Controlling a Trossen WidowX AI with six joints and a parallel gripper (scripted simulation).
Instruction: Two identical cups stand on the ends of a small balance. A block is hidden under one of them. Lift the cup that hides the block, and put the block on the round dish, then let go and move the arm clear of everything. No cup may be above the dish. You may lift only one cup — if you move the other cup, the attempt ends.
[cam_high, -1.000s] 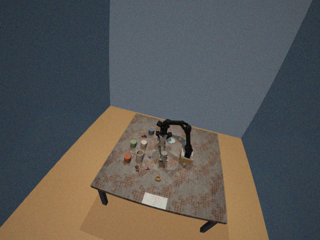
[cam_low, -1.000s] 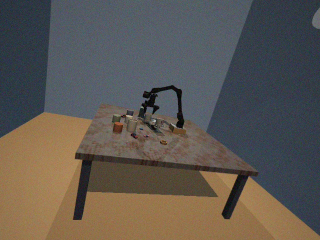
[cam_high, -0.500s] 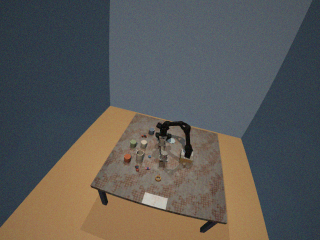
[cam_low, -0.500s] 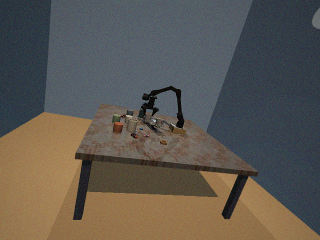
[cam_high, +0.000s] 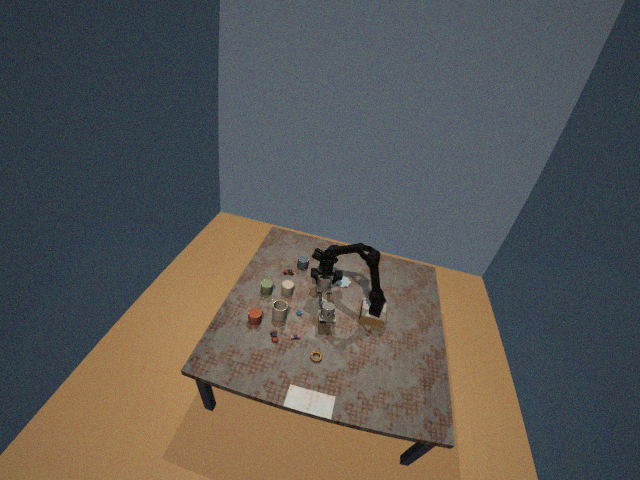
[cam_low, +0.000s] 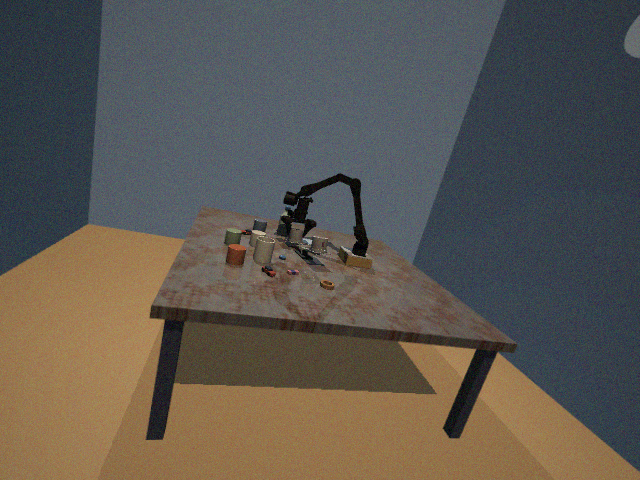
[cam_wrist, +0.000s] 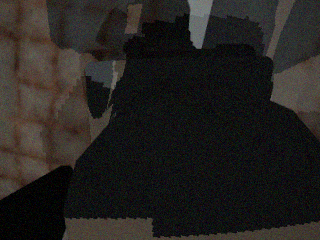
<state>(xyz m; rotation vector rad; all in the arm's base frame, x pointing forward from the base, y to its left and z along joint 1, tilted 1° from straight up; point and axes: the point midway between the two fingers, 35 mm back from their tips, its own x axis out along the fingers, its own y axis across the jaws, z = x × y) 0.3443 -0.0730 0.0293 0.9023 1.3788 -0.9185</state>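
Right now the pale blue round dish is 9 cm behind my gripper tip, 13 cm to the right of it and 5 cm below it. Round my gripper tip: small balance (5 cm behind, 13 cm to the left, 1 cm below); then grey cup (1 cm ahead, 2 cm to the right, 1 cm above); then pale green block (1 cm below).
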